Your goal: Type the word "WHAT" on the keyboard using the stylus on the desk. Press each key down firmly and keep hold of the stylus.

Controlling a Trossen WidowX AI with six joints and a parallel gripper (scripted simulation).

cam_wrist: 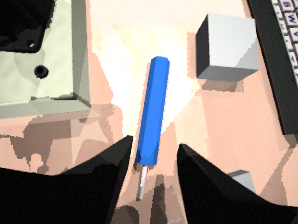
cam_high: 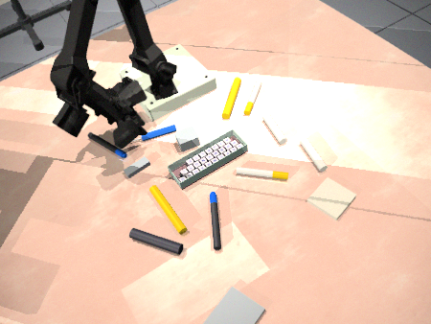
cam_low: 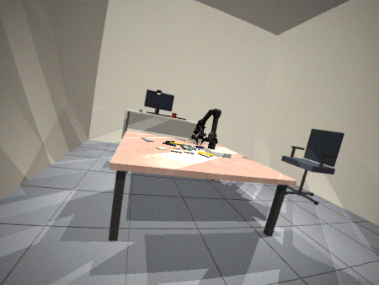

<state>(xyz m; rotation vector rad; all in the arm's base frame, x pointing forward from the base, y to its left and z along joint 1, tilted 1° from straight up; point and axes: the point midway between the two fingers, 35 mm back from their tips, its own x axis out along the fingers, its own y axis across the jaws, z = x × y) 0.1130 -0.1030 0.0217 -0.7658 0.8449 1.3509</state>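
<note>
The blue stylus lies 3 cm below my gripper tip. Also, from my gripper tip: eraser 8 cm ahead, 5 cm to the right, 3 cm below; white pad 36 cm ahead, 32 cm to the left, 3 cm below.
</note>
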